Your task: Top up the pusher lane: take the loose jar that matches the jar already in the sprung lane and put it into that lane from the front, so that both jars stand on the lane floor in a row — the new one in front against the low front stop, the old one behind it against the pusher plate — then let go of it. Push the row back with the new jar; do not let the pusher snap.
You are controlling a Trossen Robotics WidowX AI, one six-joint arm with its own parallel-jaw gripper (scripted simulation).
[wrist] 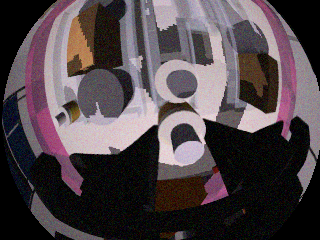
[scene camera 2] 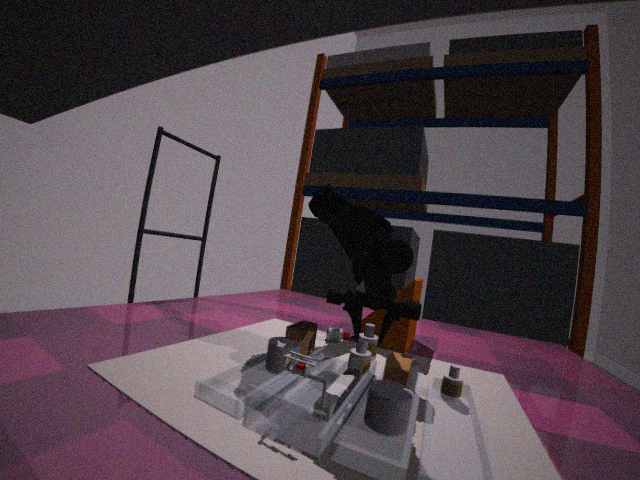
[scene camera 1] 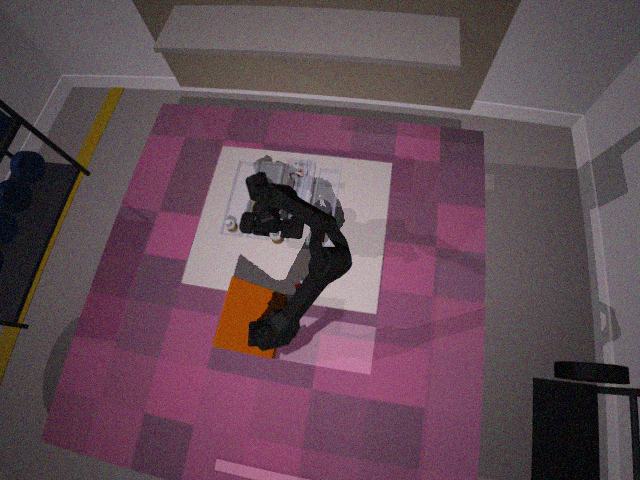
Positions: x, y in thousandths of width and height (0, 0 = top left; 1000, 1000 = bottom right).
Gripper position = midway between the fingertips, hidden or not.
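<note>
My gripper (scene camera 2: 574, 716), (wrist: 561, 527), (scene camera 1: 432, 491): visible.
</note>
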